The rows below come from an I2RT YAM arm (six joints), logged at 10 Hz.
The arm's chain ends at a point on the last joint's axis. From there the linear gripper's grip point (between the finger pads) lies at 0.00 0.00 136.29 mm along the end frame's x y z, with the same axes.
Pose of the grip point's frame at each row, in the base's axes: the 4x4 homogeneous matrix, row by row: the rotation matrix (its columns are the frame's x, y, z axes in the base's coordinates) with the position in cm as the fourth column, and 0 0 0 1 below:
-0.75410, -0.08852, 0.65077, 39.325; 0.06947, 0.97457, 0.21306, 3.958; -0.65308, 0.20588, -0.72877, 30.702; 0, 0, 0, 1
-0.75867, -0.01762, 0.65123, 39.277; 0.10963, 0.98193, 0.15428, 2.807; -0.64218, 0.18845, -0.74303, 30.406; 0, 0, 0, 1
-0.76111, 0.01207, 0.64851, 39.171; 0.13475, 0.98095, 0.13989, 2.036; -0.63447, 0.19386, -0.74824, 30.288; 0, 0, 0, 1
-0.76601, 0.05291, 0.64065, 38.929; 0.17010, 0.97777, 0.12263, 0.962; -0.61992, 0.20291, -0.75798, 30.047; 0, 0, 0, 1
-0.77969, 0.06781, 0.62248, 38.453; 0.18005, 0.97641, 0.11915, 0.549; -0.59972, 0.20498, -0.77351, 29.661; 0, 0, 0, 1
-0.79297, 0.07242, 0.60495, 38.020; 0.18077, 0.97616, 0.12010, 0.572; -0.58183, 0.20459, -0.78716, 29.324; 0, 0, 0, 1
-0.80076, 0.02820, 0.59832, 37.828; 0.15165, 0.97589, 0.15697, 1.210; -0.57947, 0.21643, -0.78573, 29.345; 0, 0, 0, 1
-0.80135, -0.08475, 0.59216, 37.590; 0.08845, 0.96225, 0.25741, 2.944; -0.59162, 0.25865, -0.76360, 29.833; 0, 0, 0, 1
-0.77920, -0.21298, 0.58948, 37.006; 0.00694, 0.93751, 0.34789, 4.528; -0.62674, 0.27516, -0.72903, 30.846; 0, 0, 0, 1
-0.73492, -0.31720, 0.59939, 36.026; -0.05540, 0.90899, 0.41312, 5.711; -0.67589, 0.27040, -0.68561, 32.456; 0, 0, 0, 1
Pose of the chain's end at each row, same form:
-0.75410, -0.08852, 0.65077, 30.456; 0.06947, 0.97457, 0.21306, 1.054; -0.65308, 0.20588, -0.72877, 40.634; 0, 0, 0, 1
-0.75867, -0.01762, 0.65123, 30.401; 0.10963, 0.98193, 0.15428, 0.704; -0.64218, 0.18845, -0.74303, 40.533; 0, 0, 0, 1
-0.76111, 0.01207, 0.64851, 30.332; 0.13475, 0.98095, 0.13989, 0.129; -0.63447, 0.19386, -0.74824, 40.486; 0, 0, 0, 1
-0.76601, 0.05291, 0.64065, 30.198; 0.17010, 0.97777, 0.12263, -0.709; -0.61992, 0.20291, -0.75798, 40.378; 0, 0, 0, 1
-0.77969, 0.06781, 0.62248, 29.969; 0.18005, 0.97641, 0.11915, -1.075; -0.59972, 0.20498, -0.77351, 40.203; 0, 0, 0, 1
-0.79297, 0.07242, 0.60495, 29.775; 0.18077, 0.97616, 0.12010, -1.065; -0.58183, 0.20459, -0.78716, 40.052; 0, 0, 0, 1
-0.80076, 0.02820, 0.59832, 29.673; 0.15165, 0.97589, 0.15697, -0.929; -0.57947, 0.21643, -0.78573, 40.054; 0, 0, 0, 1
-0.80135, -0.08475, 0.59216, 29.519; 0.08845, 0.96225, 0.25741, -0.564; -0.59162, 0.25865, -0.76360, 40.240; 0, 0, 0, 1
-0.77920, -0.21298, 0.58948, 28.972; 0.00694, 0.93751, 0.34789, -0.213; -0.62674, 0.27516, -0.72903, 40.782; 0, 0, 0, 1
-0.73492, -0.31720, 0.59939, 27.857; -0.05540, 0.90899, 0.41312, 0.081; -0.67589, 0.27040, -0.68561, 41.800; 0, 0, 0, 1

